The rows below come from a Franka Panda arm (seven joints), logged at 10 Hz.
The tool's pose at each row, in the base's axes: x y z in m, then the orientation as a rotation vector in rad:
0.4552 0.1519 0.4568 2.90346 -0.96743 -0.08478
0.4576 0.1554 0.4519 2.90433 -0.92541 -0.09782
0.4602 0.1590 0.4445 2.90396 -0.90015 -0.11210
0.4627 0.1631 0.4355 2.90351 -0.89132 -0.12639
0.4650 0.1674 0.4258 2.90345 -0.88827 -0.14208
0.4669 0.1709 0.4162 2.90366 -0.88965 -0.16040
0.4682 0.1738 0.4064 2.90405 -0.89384 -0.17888
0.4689 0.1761 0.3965 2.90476 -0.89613 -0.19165
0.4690 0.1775 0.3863 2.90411 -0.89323 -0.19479
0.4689 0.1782 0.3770 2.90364 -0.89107 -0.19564
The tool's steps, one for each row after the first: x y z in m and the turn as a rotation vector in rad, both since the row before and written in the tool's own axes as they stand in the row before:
-0.0001 -0.0047 0.0045 -0.01433 -0.00335 -0.02629
0.0003 -0.0052 0.0069 -0.01025 -0.00598 -0.01590
0.0001 -0.0058 0.0084 -0.00528 -0.00797 -0.00582
0.0000 -0.0060 0.0091 -0.00334 -0.00966 -0.00241
0.0002 -0.0051 0.0090 -0.00206 -0.01195 0.00014
0.0001 -0.0043 0.0093 -0.00096 -0.01243 0.00180
0.0001 -0.0035 0.0096 -0.00038 -0.00863 0.00076
0.0002 -0.0025 0.0100 -0.00192 -0.00154 -0.00171
0.0004 -0.0017 0.0092 -0.00122 -0.00019 -0.00122

